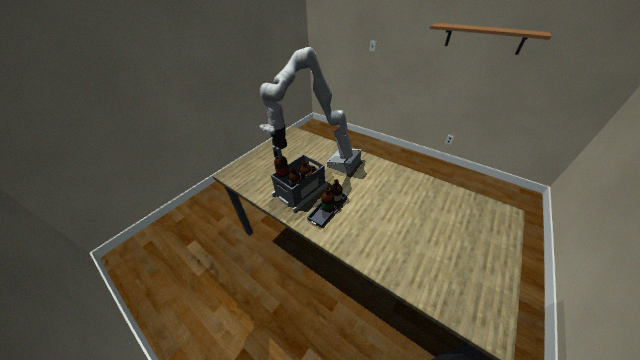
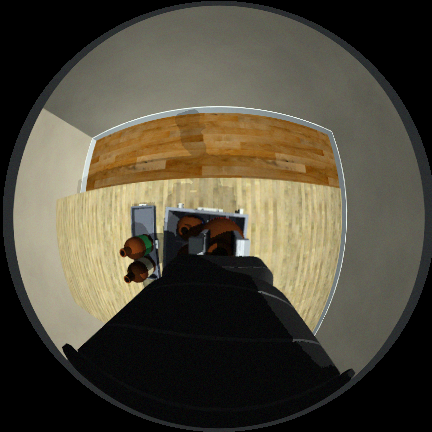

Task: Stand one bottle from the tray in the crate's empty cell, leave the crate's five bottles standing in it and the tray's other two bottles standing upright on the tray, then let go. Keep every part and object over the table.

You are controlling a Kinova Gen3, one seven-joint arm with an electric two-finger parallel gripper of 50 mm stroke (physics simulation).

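Places are measured from the arm's base along level axes (x ahead, y left, z up), in centimetres.
Where they show: gripper, between the fingertips: (image 1: 278,157) (image 2: 220,238); arm's base, origin of its link: (image 1: 346,155).
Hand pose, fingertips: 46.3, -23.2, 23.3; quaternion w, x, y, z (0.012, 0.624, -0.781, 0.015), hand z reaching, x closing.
Things, the pixels of their top centre, and the offset from my fingertips, as dx, dy, dz. "spot": a spot on its surface instead. Level surfaces: height alone.
- red-labelled brown bottle, centre of its top: (image 2: 221,254) (image 1: 278,151) -1.2, +0.1, +3.0
- grey crate, centre of its top: (image 2: 200,269) (image 1: 298,170) -8.7, +5.9, -13.6
- tray, a spot on its surface: (image 2: 143,217) (image 1: 318,218) spot: +7.0, +26.8, -30.6
- green-labelled bottle, centre of its top: (image 2: 122,252) (image 1: 327,189) -2.6, +28.3, -15.2
- white-labelled bottle, centre of its top: (image 2: 126,279) (image 1: 336,180) -10.9, +30.0, -15.2
- wooden table, height of its surface: dz -31.2
My gripper (image 1: 278,154) (image 2: 220,238) is shut on the red-labelled brown bottle (image 1: 281,166) (image 2: 223,228), which is upright over the near-left corner of the grey crate (image 1: 311,188) (image 2: 167,221). Its lower end is hidden behind the crate's wall; I cannot tell how deep it reaches. Brown bottles stand in the crate, one (image 1: 294,176) (image 2: 188,224) beside the held one and another (image 1: 305,169) further back; the rest are largely hidden. On the tray (image 1: 318,217) (image 2: 143,217) a green-labelled bottle (image 1: 327,198) (image 2: 136,247) and a white-labelled bottle (image 1: 337,190) (image 2: 141,269) stand upright.
The crate and the tray stand side by side near the front edge of the wooden table (image 1: 425,240) (image 2: 290,220). The arm's base (image 1: 344,161) stands behind them. A wooden shelf (image 1: 490,31) hangs on the far wall.
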